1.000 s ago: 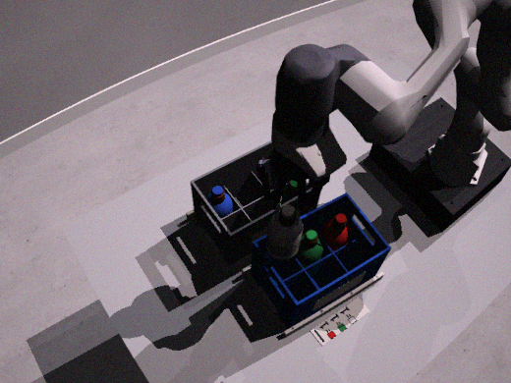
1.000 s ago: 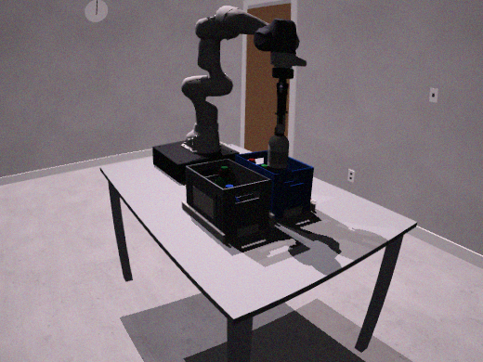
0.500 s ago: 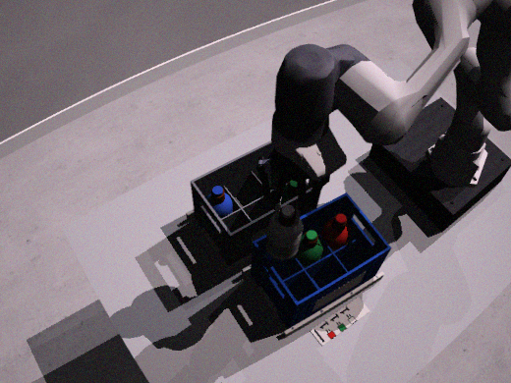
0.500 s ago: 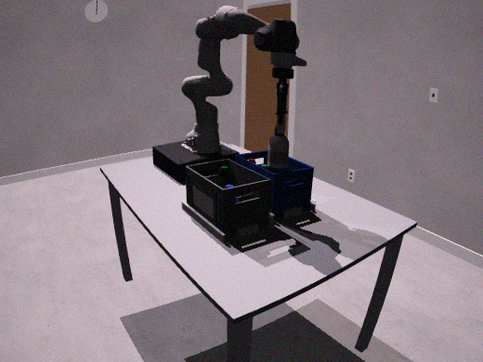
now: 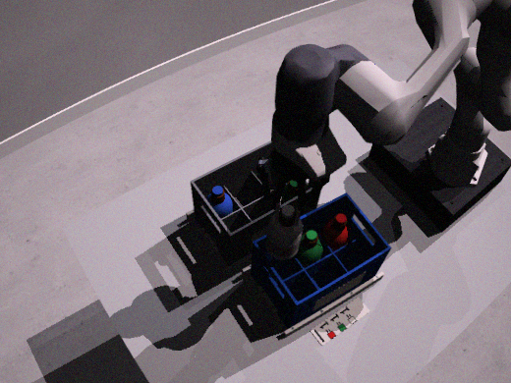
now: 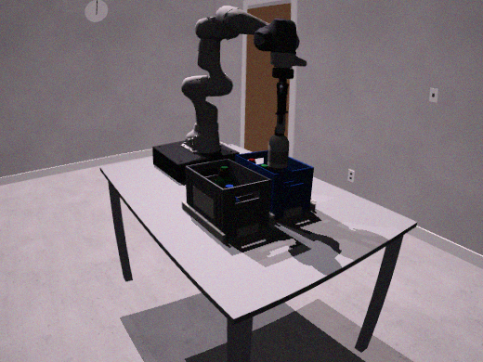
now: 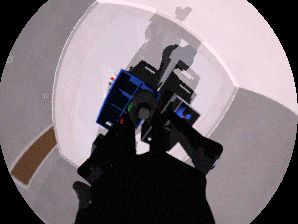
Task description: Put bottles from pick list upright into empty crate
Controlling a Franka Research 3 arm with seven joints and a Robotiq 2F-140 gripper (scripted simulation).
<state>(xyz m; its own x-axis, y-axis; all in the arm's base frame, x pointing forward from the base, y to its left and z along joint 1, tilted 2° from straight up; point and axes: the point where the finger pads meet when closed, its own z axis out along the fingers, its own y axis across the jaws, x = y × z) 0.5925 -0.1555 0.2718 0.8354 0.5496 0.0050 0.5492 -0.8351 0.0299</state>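
Now: hand 80 mm above the white-labelled bottle. The rest, counted from my hand: black crate 260 mm below, 170 mm to the right, 100 mm behind; then blue crate 260 mm below, 80 mm behind, 60 mm to the left; then red-label bottle 260 mm below, 170 mm behind, 40 mm to the left.
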